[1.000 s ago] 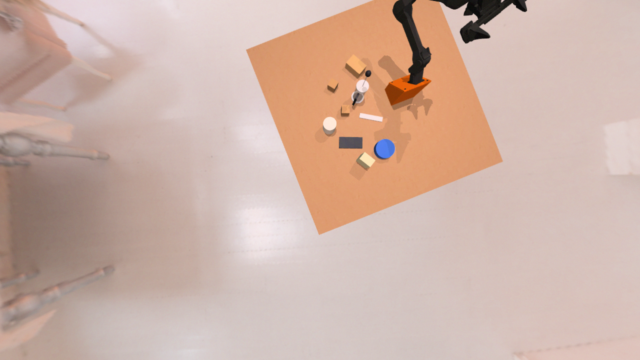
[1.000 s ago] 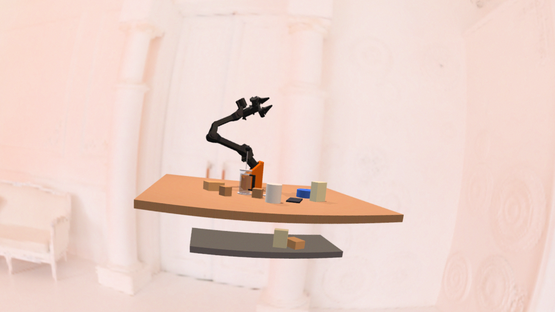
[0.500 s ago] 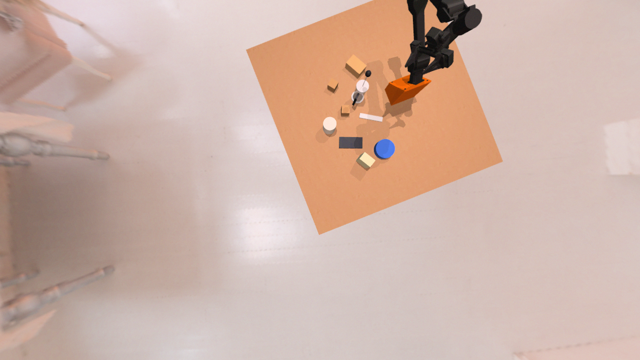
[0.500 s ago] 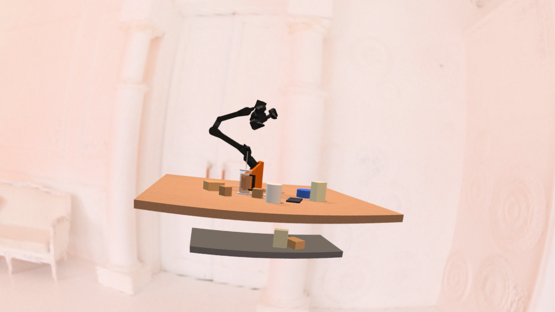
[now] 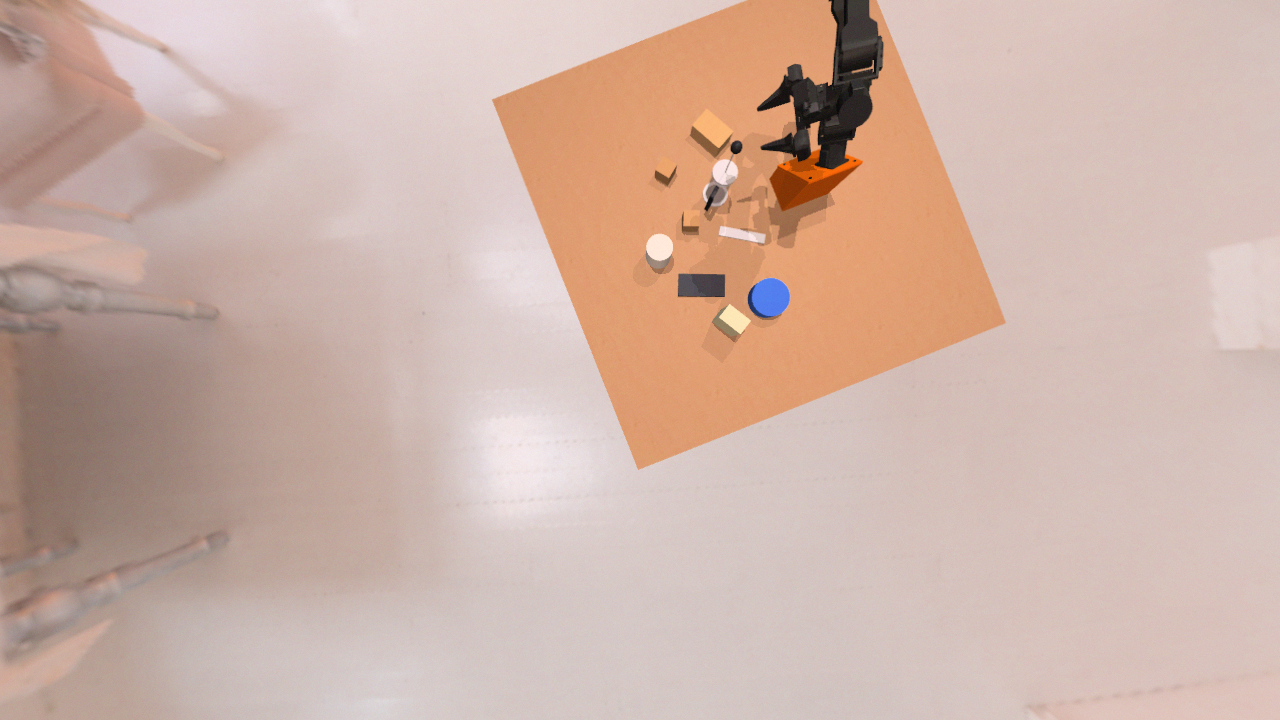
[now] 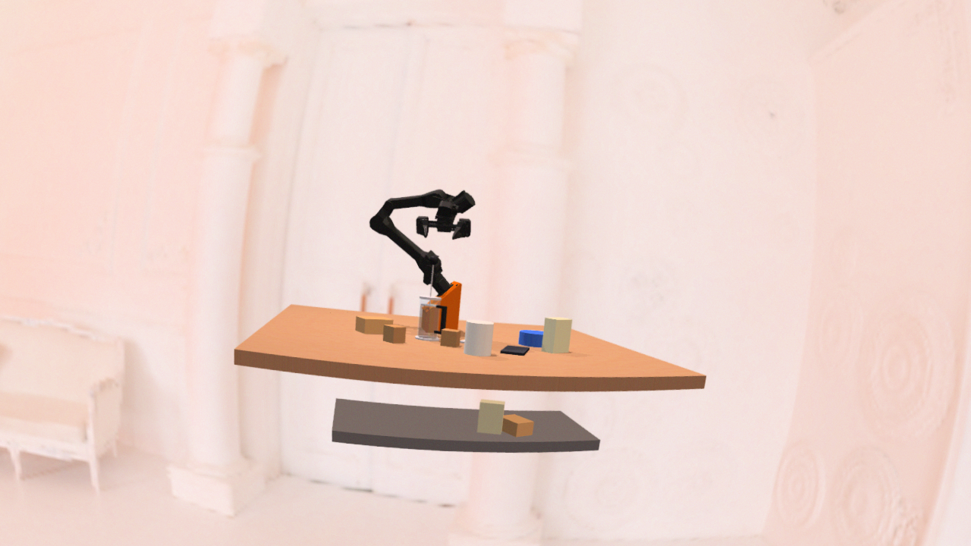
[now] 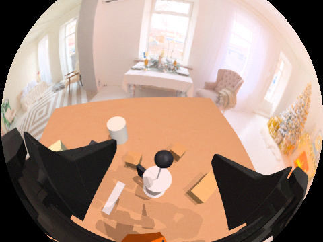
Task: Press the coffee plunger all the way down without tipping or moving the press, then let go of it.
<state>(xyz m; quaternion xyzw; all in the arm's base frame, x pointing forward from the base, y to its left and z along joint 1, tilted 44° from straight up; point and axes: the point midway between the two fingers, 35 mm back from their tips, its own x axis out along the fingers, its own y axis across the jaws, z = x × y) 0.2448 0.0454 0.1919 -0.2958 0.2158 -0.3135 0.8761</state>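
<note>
Now: gripper tip 40 mm short of the coffee press, 10 mm to the left of it and 210 mm above it. The rest, counted from my gripper tip: white flat bar 20 mm ahead, 140 mm to the left, 330 mm below; dark plate 210 mm ahead, 220 mm to the left, 330 mm below; white cylinder 290 mm ahead, 70 mm to the left, 290 mm below.
</note>
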